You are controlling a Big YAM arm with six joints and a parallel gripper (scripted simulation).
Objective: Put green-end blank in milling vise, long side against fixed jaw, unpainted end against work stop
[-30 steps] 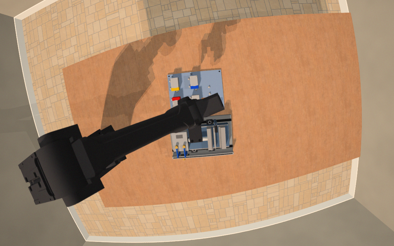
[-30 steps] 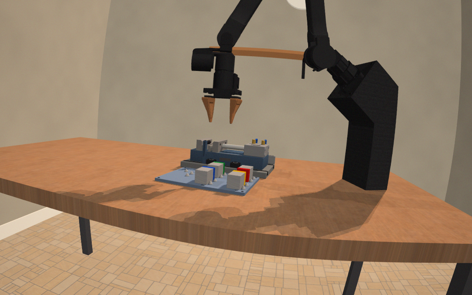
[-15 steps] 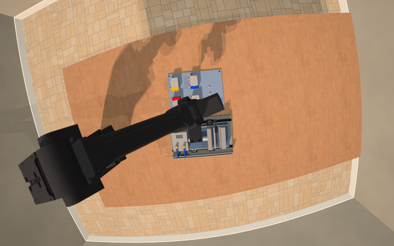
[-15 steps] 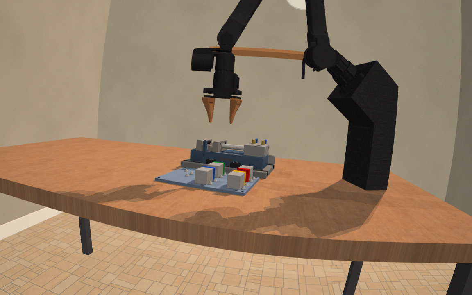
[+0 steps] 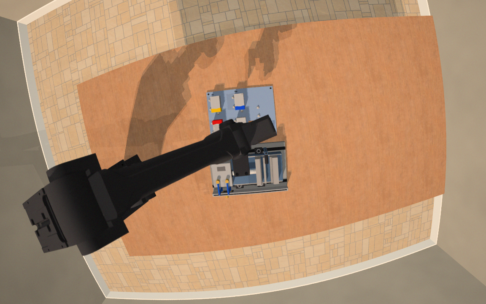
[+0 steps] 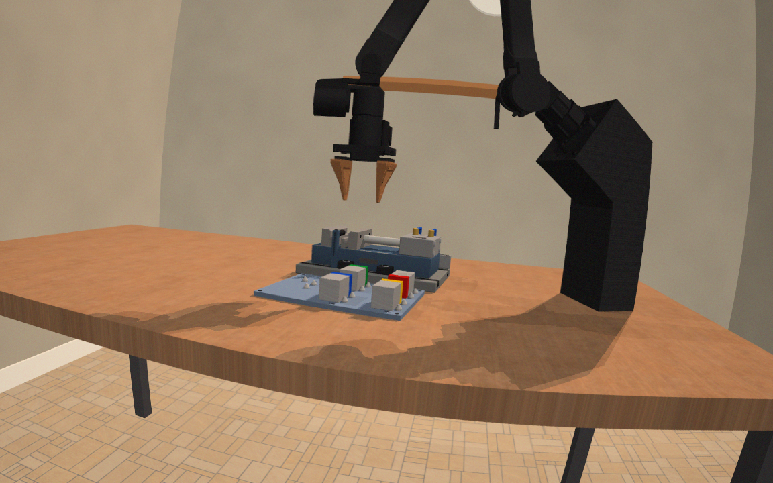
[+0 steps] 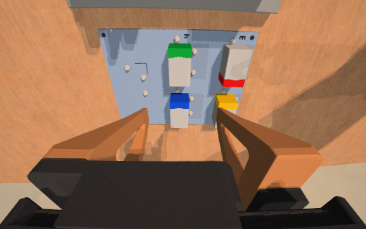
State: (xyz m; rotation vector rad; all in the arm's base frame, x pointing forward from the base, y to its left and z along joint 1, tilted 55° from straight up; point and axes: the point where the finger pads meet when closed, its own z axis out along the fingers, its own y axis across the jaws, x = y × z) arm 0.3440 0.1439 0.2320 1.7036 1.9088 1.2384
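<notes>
Now: hand 15 cm above the green-ended blank. From my hand the other things lie so: blue-ended blank 15 cm below, 9 cm to the left, 3 cm behind; red-ended blank 15 cm below, 8 cm behind, 3 cm to the right; blue pin plate 17 cm below, 5 cm to the left, 1 cm behind.
</notes>
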